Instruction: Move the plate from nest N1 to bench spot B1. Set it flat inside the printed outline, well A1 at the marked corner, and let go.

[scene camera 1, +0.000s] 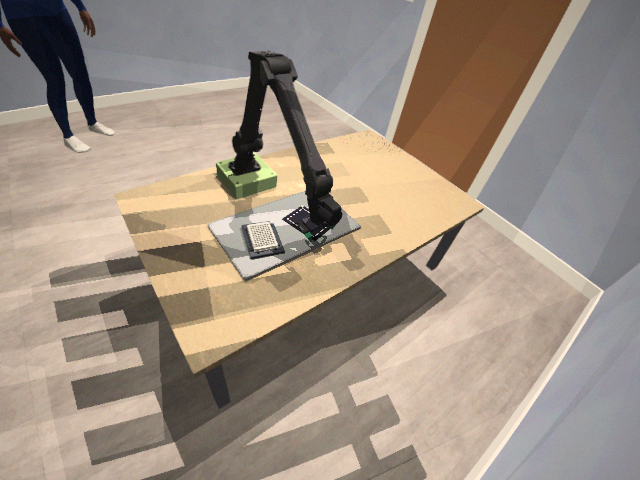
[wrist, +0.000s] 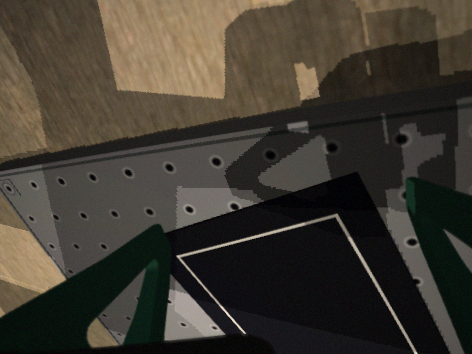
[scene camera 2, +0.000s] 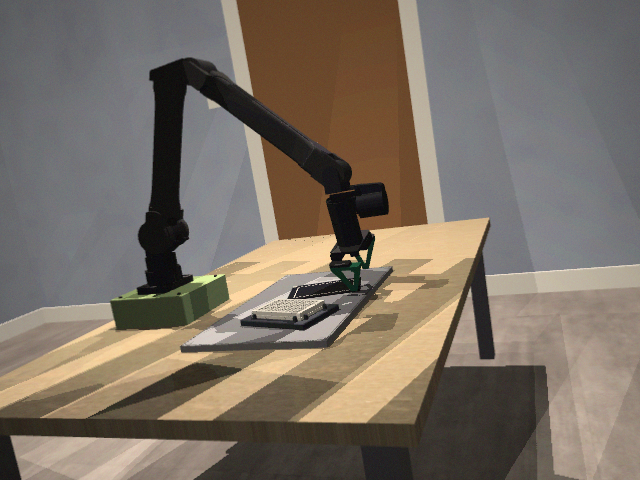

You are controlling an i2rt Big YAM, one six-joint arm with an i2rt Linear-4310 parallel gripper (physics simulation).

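Frame: origin at the arm's base, x ahead, y left, z up, level; metres.
Where they show: gripper, fingertip midpoint: [scene camera 1: 320,234] [wrist: 280,215] [scene camera 2: 360,279]; arm's base, link origin: [scene camera 1: 244,167] [scene camera 2: 166,287].
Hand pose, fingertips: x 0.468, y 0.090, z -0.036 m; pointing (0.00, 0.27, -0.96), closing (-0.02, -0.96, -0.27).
Things, the pixels of their top centre, and the offset from my fingertips. "pt": a spot on its surface instead. Level surfaces: height alone.
- plate, top centre: [scene camera 2: 287,305] [scene camera 1: 262,234] dx -0.090, dy -0.199, dz +0.007 m
- dark nest N1, surface spot: [scene camera 2: 273,323] pt dx -0.095, dy -0.259, dz -0.009 m
- Bench spot B1, surface spot: [wrist: 280,285] pt dx -0.062, dy +0.018, dz -0.017 m
- wooden table, surface height: dz -0.032 m
The plate [scene camera 1: 262,236] [scene camera 2: 287,308], a pale many-welled block, sits flat in the dark nest N1 [scene camera 1: 269,254] [scene camera 2: 273,323]. Bench spot B1 [scene camera 1: 297,219] [scene camera 2: 315,289] [wrist: 280,285] is a dark pad with a thin white printed outline, with no plate on it. My gripper [scene camera 1: 321,231] [scene camera 2: 361,279] [wrist: 280,215] has green fingers. It is open and empty, low over the outer part of the spot, away from the plate. In the wrist view the fingers stand on either side of the pad. The spot's marked corner is not visible in the wrist view.
The nest and spot are on a grey perforated board [scene camera 1: 248,269] [scene camera 2: 217,341] [wrist: 100,195] on the wooden table [scene camera 1: 232,320] [scene camera 2: 330,403] [wrist: 165,55]. The arm stands on a green base block [scene camera 1: 255,184] [scene camera 2: 149,312]. A person [scene camera 1: 67,62] stands beyond the table.
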